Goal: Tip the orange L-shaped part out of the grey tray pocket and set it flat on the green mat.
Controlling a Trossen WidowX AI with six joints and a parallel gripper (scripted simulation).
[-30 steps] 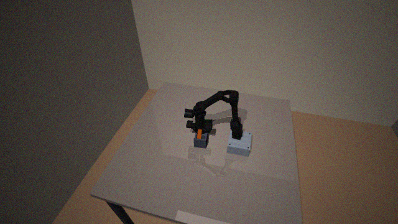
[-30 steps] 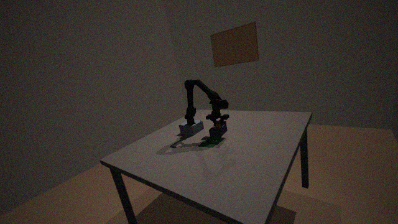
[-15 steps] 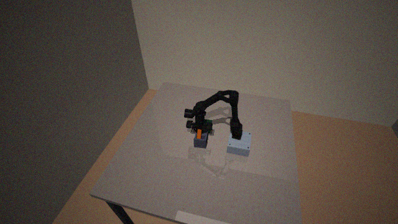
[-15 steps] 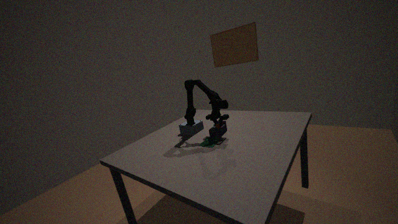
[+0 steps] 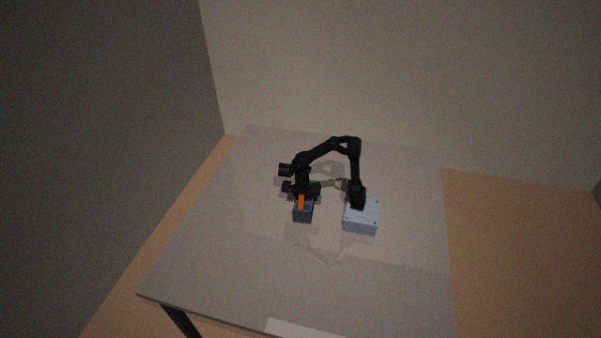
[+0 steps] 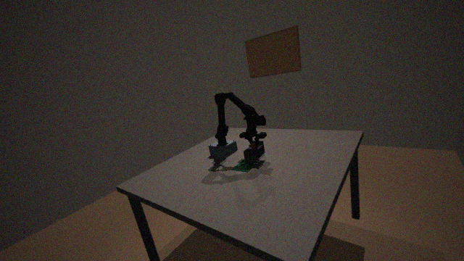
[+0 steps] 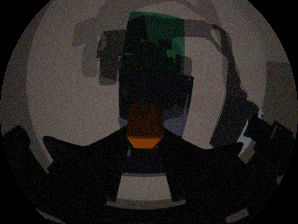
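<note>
Right now the green mat is 14 cm to the right of my gripper tip, 9 cm below it and 2 cm ahead of it. The rest, counted from my gripper tip: orange L-shaped part: 3 cm to the left, 3 cm below, 2 cm behind.
</note>
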